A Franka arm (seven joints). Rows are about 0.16 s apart.
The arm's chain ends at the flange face. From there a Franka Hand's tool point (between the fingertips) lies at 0.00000 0.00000 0.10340 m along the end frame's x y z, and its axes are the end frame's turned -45 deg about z.
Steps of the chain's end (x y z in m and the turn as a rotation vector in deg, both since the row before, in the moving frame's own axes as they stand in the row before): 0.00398, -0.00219, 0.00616, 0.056, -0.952, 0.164; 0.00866, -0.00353, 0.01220, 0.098, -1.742, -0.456; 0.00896, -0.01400, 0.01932, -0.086, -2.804, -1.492; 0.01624, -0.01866, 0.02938, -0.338, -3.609, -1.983
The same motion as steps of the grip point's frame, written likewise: 0.00322, -0.00002, 0.00615, 0.713, -0.634, 0.164; 0.00651, 0.00129, 0.01215, 1.301, -1.162, -0.456; 0.01250, -0.00698, 0.01920, 1.922, -2.044, -1.492; 0.01957, -0.00579, 0.02917, 2.313, -2.791, -1.983
